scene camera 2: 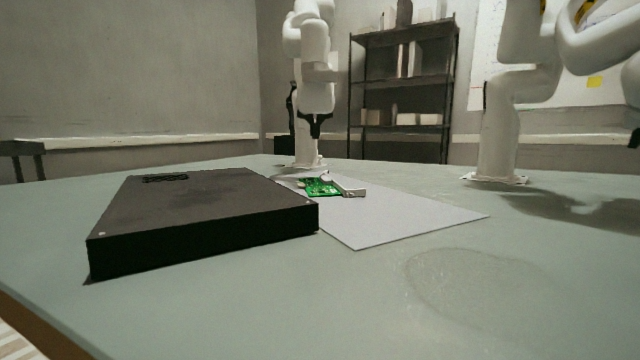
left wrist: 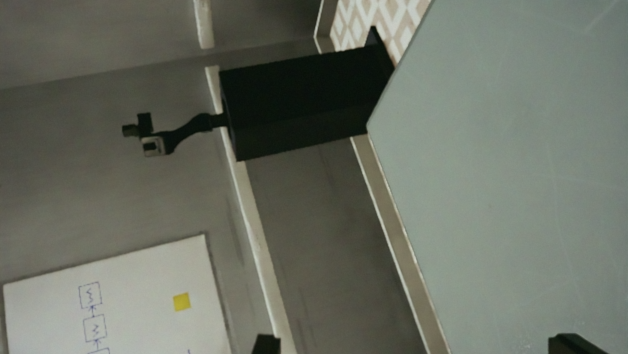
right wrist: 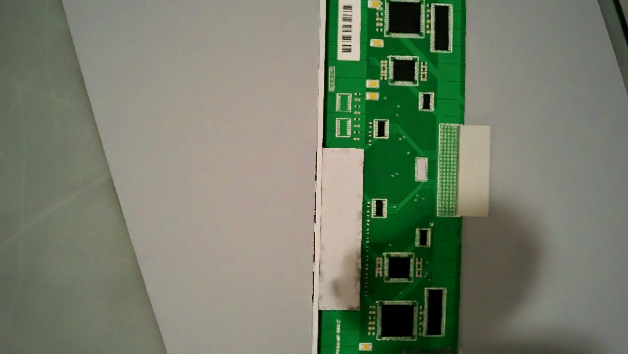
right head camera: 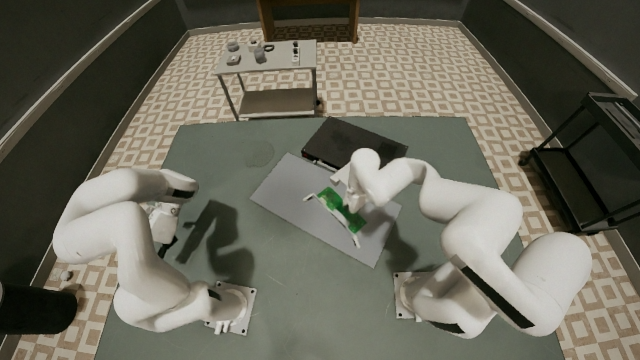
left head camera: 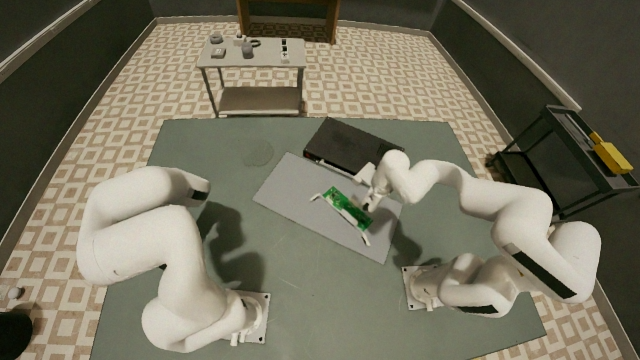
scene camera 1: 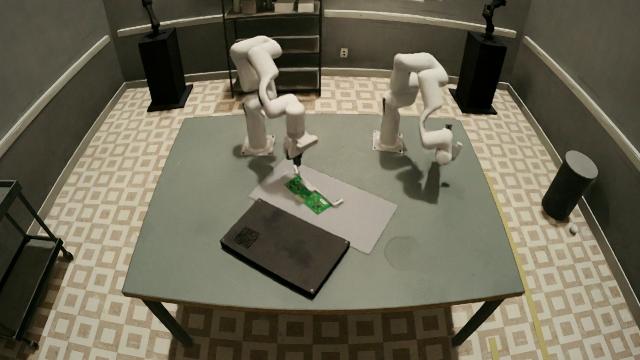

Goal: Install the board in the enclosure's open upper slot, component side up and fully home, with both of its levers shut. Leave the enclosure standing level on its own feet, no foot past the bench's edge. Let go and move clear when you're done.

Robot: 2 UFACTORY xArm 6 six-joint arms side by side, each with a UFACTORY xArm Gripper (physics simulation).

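Where they show: right gripper, fingertip midpoint: (scene camera 2: pixel 315 138) (right head camera: pixel 354 209) (left head camera: pixel 366 208) (scene camera 1: pixel 297 164); left arm's base, origin of the base link: (scene camera 2: pixel 493 177) (right head camera: pixel 230 307) (scene camera 1: pixel 387 141); right arm's base, origin of the base link: (scene camera 2: pixel 306 165) (left head camera: pixel 423 286) (scene camera 1: pixel 258 144).
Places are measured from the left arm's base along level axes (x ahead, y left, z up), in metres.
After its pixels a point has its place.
Note:
The green board (left head camera: pixel 332 194) @(x 0.503, y -0.288, z 0.007 m) (right head camera: pixel 327 196) @(x 0.494, y -0.291, z 0.007 m) (scene camera 1: pixel 316 202) @(x 0.482, y -0.305, z 0.007 m) (scene camera 2: pixel 320 189) @(x 0.481, y -0.311, z 0.007 m) (right wrist: pixel 400 190) @(x 0.436, y -0.365, z 0.006 m) lies component side up on the grey mat (left head camera: pixel 285 200) @(x 0.454, y -0.089, z 0.002 m) (scene camera 1: pixel 367 215) @(x 0.519, y -0.081, z 0.002 m) (scene camera 2: pixel 390 220) @(x 0.579, y -0.076, z 0.002 m) (right wrist: pixel 215 150) @(x 0.371, y -0.281, z 0.002 m), its two white levers swung out. The black enclosure (left head camera: pixel 345 142) @(x 0.777, y -0.341, z 0.050 m) (right head camera: pixel 340 135) @(x 0.817, y -0.317, z 0.049 m) (scene camera 1: pixel 285 245) @(x 0.756, y -0.383, z 0.049 m) (scene camera 2: pixel 210 200) @(x 0.792, y -0.287, z 0.049 m) stands flat beside it. Its slotted front faces the board; in the left head view a pale strip shows there, the slots are unclear. My right gripper (scene camera 1: pixel 297 161) @(x 0.388, y -0.403, z 0.128 m) (scene camera 2: pixel 315 134) @(x 0.388, y -0.403, z 0.128 m) is shut and empty, hovering above one end of the board. My left gripper (left wrist: pixel 417 344) @(x 0.092, y 0.273, z 0.175 m) is open and empty, away from both.
The enclosure stands near the bench edge (scene camera 1: pixel 400 302) @(x 0.931, y 0.080, z 0.000 m) opposite the arm bases. A side table (left head camera: pixel 252 55) with small objects stands beyond the bench. A dark cart (left head camera: pixel 565 150) stands at the right in the left head view. A black cylinder (scene camera 1: pixel 570 185) stands on the floor.

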